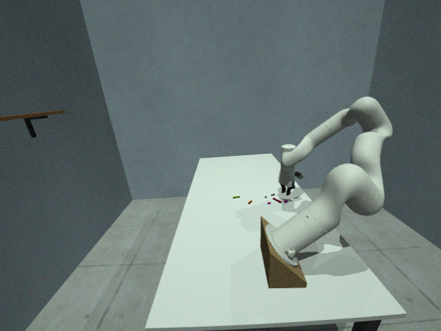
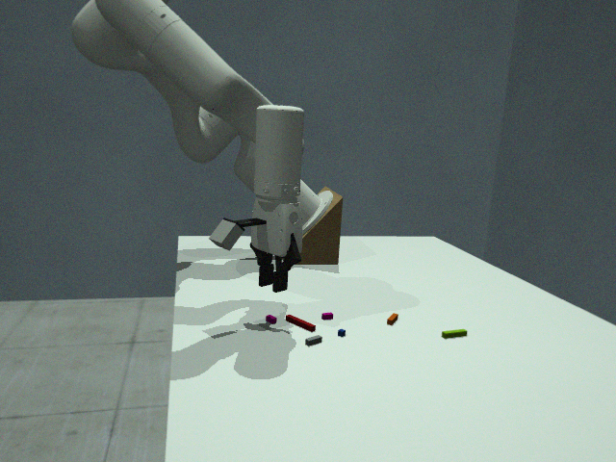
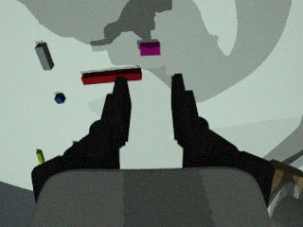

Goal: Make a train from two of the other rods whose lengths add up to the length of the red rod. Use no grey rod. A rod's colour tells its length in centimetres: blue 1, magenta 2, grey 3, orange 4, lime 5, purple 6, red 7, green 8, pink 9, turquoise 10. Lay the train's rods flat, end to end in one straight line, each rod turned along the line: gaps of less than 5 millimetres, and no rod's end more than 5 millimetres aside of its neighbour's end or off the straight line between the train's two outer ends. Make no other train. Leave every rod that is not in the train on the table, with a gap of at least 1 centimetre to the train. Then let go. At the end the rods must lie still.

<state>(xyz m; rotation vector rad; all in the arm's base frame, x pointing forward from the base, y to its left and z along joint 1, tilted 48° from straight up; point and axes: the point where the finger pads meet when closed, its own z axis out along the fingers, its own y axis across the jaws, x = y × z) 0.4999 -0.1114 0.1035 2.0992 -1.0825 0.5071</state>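
My gripper is now 80 mm above the red rod, 50 mm to the right of it and 20 mm short of it. Also, from my hand: grey rod: 100 mm ahead, 80 mm below, 60 mm to the left; orange rod: 240 mm to the left, 80 mm below, 10 mm ahead; blue rod: 120 mm to the left, 80 mm below, 70 mm ahead.
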